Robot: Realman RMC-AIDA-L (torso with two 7-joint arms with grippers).
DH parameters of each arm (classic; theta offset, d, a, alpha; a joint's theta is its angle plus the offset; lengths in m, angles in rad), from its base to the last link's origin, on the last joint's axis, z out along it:
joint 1: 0 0.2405 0 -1.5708
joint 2: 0 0 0 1.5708
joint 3: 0 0.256 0 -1.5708
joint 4: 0 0 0 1.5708
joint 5: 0 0.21 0 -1.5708
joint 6: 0 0 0 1.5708
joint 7: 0 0.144 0 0
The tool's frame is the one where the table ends.
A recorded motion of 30 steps. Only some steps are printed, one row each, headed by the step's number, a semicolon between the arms.
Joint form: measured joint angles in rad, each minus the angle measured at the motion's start. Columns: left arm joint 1, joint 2, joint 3, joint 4, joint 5, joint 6, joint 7; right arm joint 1, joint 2, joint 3, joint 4, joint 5, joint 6, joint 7.
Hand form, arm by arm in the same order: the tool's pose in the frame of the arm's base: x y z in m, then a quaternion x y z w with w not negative. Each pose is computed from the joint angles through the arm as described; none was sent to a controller.
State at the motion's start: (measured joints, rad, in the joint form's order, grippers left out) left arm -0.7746 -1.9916 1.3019 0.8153 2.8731 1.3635 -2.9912; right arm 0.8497 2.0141 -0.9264 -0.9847 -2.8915 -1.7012 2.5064
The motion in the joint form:
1: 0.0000 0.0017 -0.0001 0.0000 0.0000 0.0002 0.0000; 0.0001 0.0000 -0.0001 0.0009 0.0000 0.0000 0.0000
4: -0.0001 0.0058 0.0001 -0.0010 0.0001 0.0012 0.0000; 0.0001 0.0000 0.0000 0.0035 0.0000 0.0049 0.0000
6: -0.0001 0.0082 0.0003 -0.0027 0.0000 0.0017 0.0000; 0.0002 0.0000 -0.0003 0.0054 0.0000 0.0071 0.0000
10: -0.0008 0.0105 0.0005 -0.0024 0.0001 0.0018 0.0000; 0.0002 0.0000 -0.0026 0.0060 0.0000 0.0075 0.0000
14: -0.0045 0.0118 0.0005 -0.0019 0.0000 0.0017 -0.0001; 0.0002 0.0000 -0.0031 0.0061 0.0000 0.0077 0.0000
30: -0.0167 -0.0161 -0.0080 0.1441 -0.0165 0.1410 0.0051; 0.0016 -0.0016 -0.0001 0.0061 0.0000 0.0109 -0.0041
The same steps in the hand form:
1: -0.2730 0.3907 0.0160 -0.73102 -0.55562 0.26877 0.29096; 0.2250 0.3883 0.0552 -0.83872 0.46365 -0.23145 0.16733
4: -0.2739 0.3911 0.0178 -0.72995 -0.55587 0.26974 0.29226; 0.2254 0.3887 0.0548 -0.83868 0.46363 -0.23085 0.16843
6: -0.2746 0.3911 0.0188 -0.72914 -0.55630 0.27058 0.29271; 0.2256 0.3888 0.0546 -0.83864 0.46365 -0.23082 0.16863
10: -0.2746 0.3917 0.0199 -0.72893 -0.55588 0.27068 0.29392; 0.2256 0.3888 0.0543 -0.83876 0.46303 -0.23173 0.16846
14: -0.2733 0.3930 0.0205 -0.72979 -0.55443 0.27000 0.29516; 0.2256 0.3888 0.0542 -0.83880 0.46287 -0.23189 0.16849
30: -0.2351 0.3913 0.0208 -0.75276 -0.53934 0.26186 0.27183; 0.2254 0.3898 0.0552 -0.83977 0.46110 -0.23049 0.17045

